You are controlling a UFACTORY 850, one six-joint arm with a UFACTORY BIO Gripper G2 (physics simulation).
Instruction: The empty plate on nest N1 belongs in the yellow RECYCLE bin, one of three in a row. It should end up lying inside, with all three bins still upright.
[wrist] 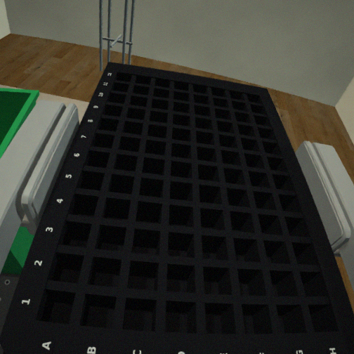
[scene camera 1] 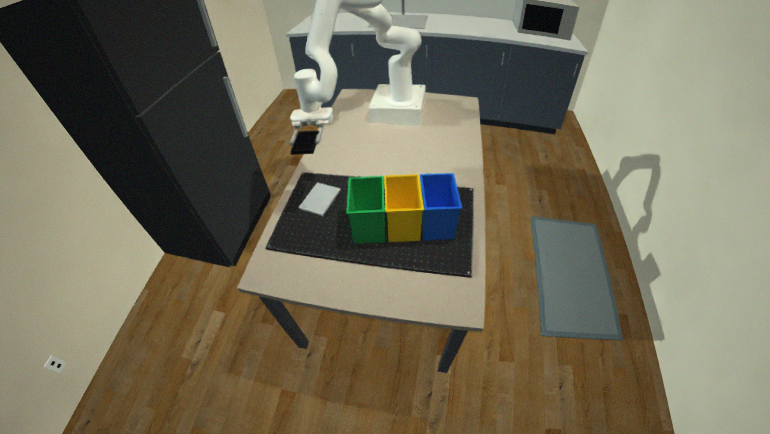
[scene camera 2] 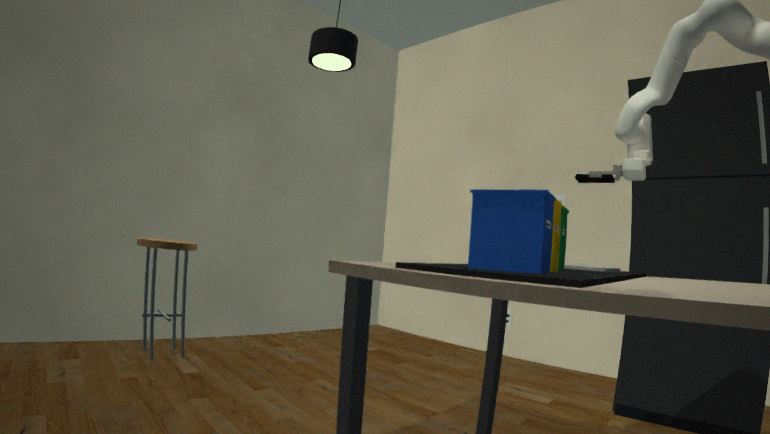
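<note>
The black 96-well plate (scene camera 1: 305,143) (scene camera 2: 594,178) (wrist: 181,190) is level between the fingers of my gripper (scene camera 1: 306,138) (scene camera 2: 599,174) (wrist: 187,182), which is shut on its two long sides. It hangs in the air near the table's left edge in scene camera 1, on the robot-base side of the board. The pale nest (scene camera 1: 320,198) (scene camera 2: 593,268) has no plate on it. The yellow bin (scene camera 1: 404,225) (scene camera 2: 554,239) stands upright between the green bin (scene camera 1: 368,226) (wrist: 22,112) and the blue bin (scene camera 1: 440,223) (scene camera 2: 509,231). The yellow bin's visible interior shows no plate.
The bins and nest stand on a black perforated board (scene camera 1: 307,237) (scene camera 2: 598,279) on the table (scene camera 1: 361,295). A tall dark fridge (scene camera 1: 183,140) (scene camera 2: 700,231) stands beside the table. The robot's white base (scene camera 1: 396,112) is at the table's far end.
</note>
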